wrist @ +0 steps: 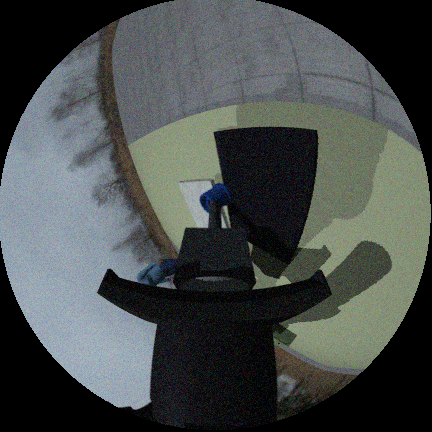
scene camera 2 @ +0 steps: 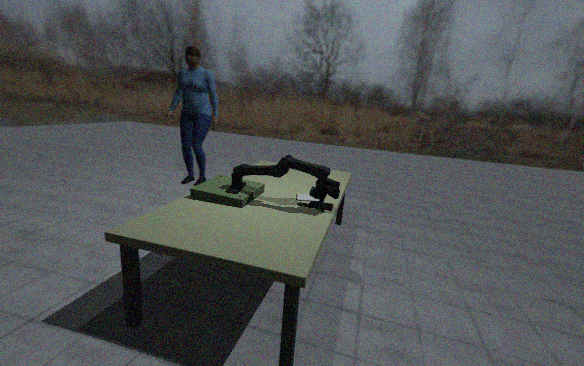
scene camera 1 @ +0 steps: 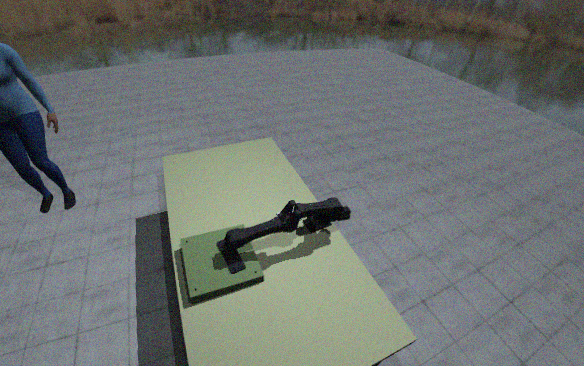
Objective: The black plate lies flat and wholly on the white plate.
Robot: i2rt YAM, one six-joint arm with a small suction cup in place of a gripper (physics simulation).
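Places are measured from the arm's base along level axes (x ahead, y right, z down), in metres.
Pixels of known places: hand, tool point: (wrist: 214, 192); arm's base, link origin: (scene camera 2: 236, 187) (scene camera 1: 230, 255).
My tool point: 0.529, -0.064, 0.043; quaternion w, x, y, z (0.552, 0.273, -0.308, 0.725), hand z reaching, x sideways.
For each thing: its middle in the pictures, then the offset to it from my tool point, as dx, dy, dz. Level surfaces: height alone.
- black plate, body centre: (wrist: 260, 199) (scene camera 1: 317, 222) (scene camera 2: 321, 205) +0.000, +0.062, +0.010
- yellow-green table, surface height: dz +0.015
- white plate, body centre: (wrist: 206, 219) (scene camera 2: 309, 197) -0.078, -0.069, +0.012
The black plate (wrist: 270, 177) (scene camera 2: 324, 206) lies flat on the yellow-green table (scene camera 1: 327, 308) (scene camera 2: 236, 232), close to its far edge. The white plate (wrist: 195, 201) (scene camera 2: 306, 197) lies flat beside it, and in the wrist view the two look side by side, not stacked. My suction cup (wrist: 214, 197) (scene camera 2: 319, 200), blue-tipped, is down on the black plate near the edge that faces the white plate. Its stem's shadow runs right up to it on the plate. In scene camera 1 the arm's wrist (scene camera 1: 323, 216) hides both plates.
The arm stands on a green base block (scene camera 1: 203, 261) (scene camera 2: 214, 192) on the table. A person in blue (scene camera 2: 194, 109) stands on the paving beyond the table. The table's far edge is just past the plates.
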